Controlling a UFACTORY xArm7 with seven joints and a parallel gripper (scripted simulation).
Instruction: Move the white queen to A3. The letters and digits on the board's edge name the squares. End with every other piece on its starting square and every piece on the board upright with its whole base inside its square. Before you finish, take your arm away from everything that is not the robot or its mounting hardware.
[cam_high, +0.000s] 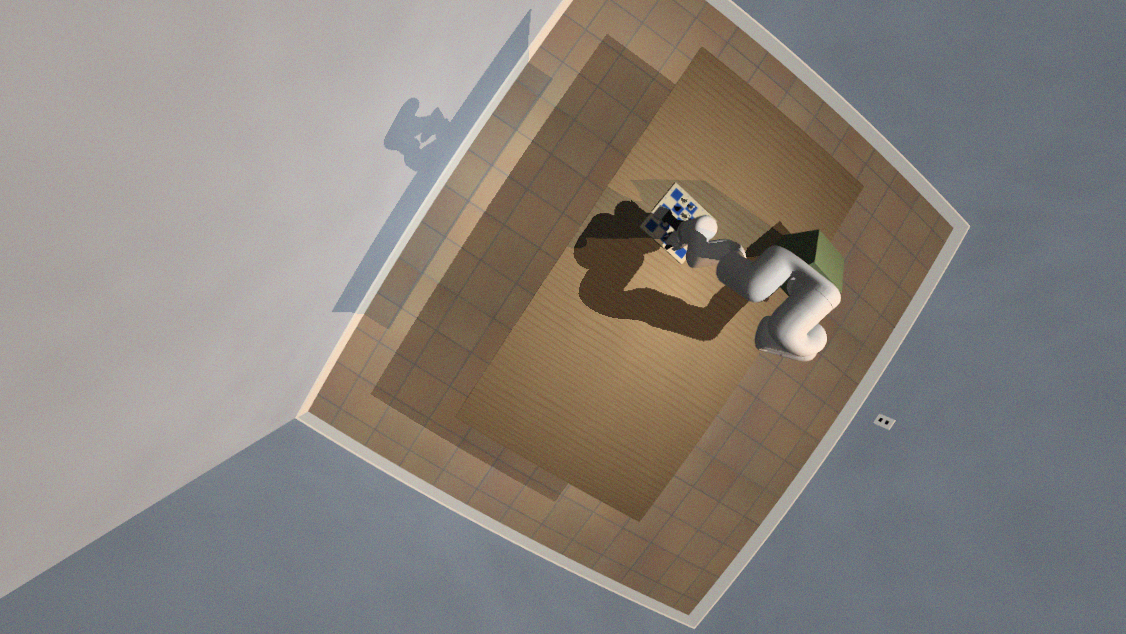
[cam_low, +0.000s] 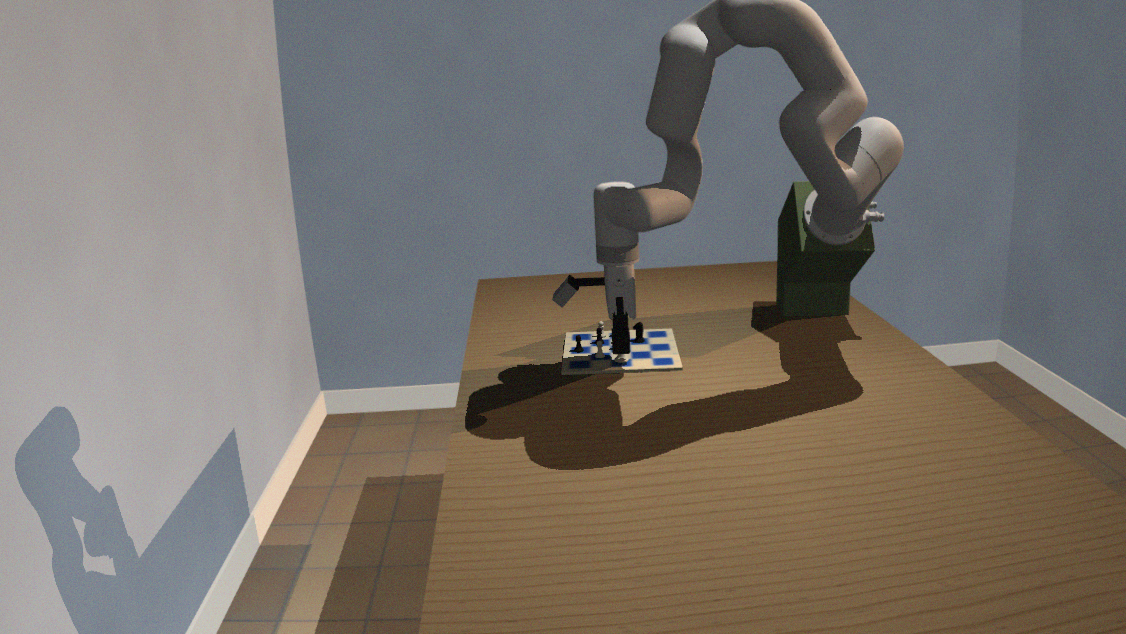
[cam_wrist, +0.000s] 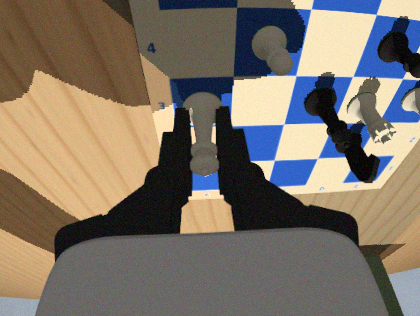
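My gripper is now 10 mm above the white queen. Also, from my hand: black knight 120 mm to the right, 30 mm below, 30 mm behind; then chessboard 80 mm to the right, 50 mm below.
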